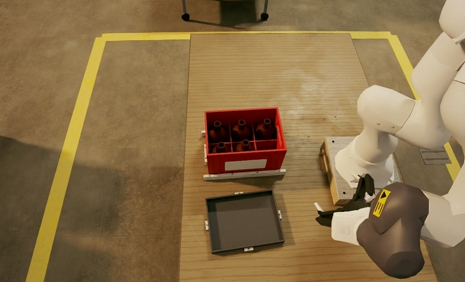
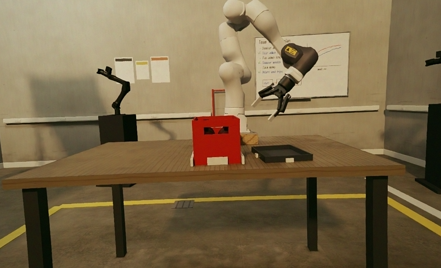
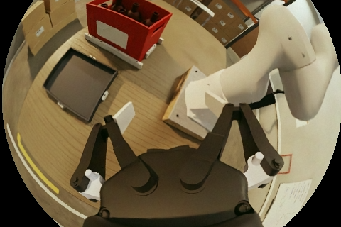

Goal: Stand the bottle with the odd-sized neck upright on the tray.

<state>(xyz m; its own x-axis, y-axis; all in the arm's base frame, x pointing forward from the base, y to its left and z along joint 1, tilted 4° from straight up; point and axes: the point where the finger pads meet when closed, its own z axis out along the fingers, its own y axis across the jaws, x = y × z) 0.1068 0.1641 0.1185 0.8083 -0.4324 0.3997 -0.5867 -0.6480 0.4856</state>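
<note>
Right now the crate is 320 mm ahead of my hand, 180 mm to the right of it and 100 mm below it. Round my hand: glass bottle (310 mm ahead, 140 mm to the right, 90 mm below); dark tray (270 mm ahead, 170 mm below, 90 mm to the left).
</note>
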